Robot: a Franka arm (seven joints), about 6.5 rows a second.
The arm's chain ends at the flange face. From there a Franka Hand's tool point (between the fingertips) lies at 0.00 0.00 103.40 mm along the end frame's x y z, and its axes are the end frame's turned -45 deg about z.
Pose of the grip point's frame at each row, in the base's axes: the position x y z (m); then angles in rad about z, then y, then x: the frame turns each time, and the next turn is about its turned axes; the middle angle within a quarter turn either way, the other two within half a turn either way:
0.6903 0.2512 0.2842 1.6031 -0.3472 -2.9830
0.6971 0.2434 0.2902 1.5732 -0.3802 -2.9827
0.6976 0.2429 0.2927 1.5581 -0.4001 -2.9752
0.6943 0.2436 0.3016 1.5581 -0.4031 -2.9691
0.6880 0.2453 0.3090 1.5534 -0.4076 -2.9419
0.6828 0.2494 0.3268 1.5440 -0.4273 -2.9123
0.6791 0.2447 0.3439 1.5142 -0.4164 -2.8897
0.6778 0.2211 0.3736 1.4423 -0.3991 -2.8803
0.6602 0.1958 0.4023 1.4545 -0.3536 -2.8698
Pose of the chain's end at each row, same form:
0.7077 0.2170 0.3802 0.8210 -0.1360 -2.7853
0.7136 0.2056 0.3850 0.7878 -0.1592 -2.7615
0.7142 0.2030 0.3866 0.7724 -0.1684 -2.7423
0.7115 0.2034 0.3953 0.7737 -0.1665 -2.7361
0.7078 0.2048 0.4020 0.7764 -0.1521 -2.7149
0.7052 0.2071 0.4184 0.7740 -0.1473 -2.6814
0.7025 0.2028 0.4355 0.7524 -0.1252 -2.6740
0.6993 0.1792 0.4656 0.6849 -0.1067 -2.6797
0.6838 0.1583 0.4957 0.7031 -0.0668 -2.7039

